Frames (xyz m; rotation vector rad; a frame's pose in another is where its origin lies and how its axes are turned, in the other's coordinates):
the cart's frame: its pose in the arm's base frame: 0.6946 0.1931 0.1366 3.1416 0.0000 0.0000
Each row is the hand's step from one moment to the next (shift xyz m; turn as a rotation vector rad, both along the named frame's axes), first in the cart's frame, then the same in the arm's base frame.
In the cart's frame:
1: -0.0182 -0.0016 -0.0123 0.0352 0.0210 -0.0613
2: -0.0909 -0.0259 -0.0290 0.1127 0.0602 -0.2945
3: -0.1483 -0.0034 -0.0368 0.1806 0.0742 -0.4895
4: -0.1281 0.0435 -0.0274 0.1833 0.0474 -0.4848
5: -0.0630 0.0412 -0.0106 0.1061 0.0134 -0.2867
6: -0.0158 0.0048 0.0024 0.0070 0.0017 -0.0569
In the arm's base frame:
1: -0.0182 0.0016 0.0123 0.0352 -0.0210 0.0613
2: -0.0909 0.0259 0.0290 0.1127 -0.0602 0.2945
3: -0.1483 0.0034 0.0368 0.1806 -0.0742 0.4895
4: -0.1281 -0.0435 0.0274 0.1833 -0.0474 0.4848
5: -0.0630 -0.0412 0.0106 0.1061 -0.0134 0.2867
6: -0.0158 -0.0048 -0.0024 0.0070 -0.0017 0.0569

